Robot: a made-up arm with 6 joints. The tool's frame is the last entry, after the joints.
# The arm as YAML. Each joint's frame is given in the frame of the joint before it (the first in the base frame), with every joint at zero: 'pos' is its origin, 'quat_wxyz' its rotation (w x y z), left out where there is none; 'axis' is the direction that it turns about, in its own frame. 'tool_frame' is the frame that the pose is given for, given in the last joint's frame.
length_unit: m
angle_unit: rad
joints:
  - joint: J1
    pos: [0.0, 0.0, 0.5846]
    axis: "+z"
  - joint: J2
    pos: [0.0, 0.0, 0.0]
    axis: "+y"
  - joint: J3
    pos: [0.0, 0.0, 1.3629]
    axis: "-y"
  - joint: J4
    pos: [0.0, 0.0, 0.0]
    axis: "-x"
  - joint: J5
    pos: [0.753, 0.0, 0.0]
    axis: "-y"
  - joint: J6
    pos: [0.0, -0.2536, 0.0]
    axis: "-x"
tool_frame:
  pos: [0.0, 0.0, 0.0]
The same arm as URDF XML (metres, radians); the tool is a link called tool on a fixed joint. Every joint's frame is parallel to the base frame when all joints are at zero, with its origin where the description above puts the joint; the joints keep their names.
<robot name="arm">
<joint name="J1" type="continuous"><parent link="base_link"/><child link="link1"/><origin xyz="0.0000 0.0000 0.5846"/><axis xyz="0 0 1"/></joint>
<joint name="J2" type="continuous"><parent link="link1"/><child link="link2"/><origin xyz="0.0000 0.0000 0.0000"/><axis xyz="0 1 0"/></joint>
<joint name="J3" type="continuous"><parent link="link2"/><child link="link3"/><origin xyz="0.0000 0.0000 1.3629"/><axis xyz="0 -1 0"/></joint>
<joint name="J4" type="continuous"><parent link="link3"/><child link="link4"/><origin xyz="0.0000 0.0000 0.0000"/><axis xyz="-1 0 0"/></joint>
<joint name="J5" type="continuous"><parent link="link4"/><child link="link5"/><origin xyz="0.7530 0.0000 0.0000"/><axis xyz="0 -1 0"/></joint>
<joint name="J6" type="continuous"><parent link="link5"/><child link="link6"/><origin xyz="0.0000 -0.2536 0.0000"/><axis xyz="-1 0 0"/></joint>
<joint name="tool_fixed" type="fixed"><parent link="link6"/><child link="tool"/><origin xyz="0.0000 0.0000 0.0000"/></joint>
<link name="base_link"/>
<link name="link1"/>
<link name="link2"/>
<link name="link3"/>
<link name="link4"/>
<link name="link5"/>
<link name="link6"/>
<link name="tool"/>
</robot>

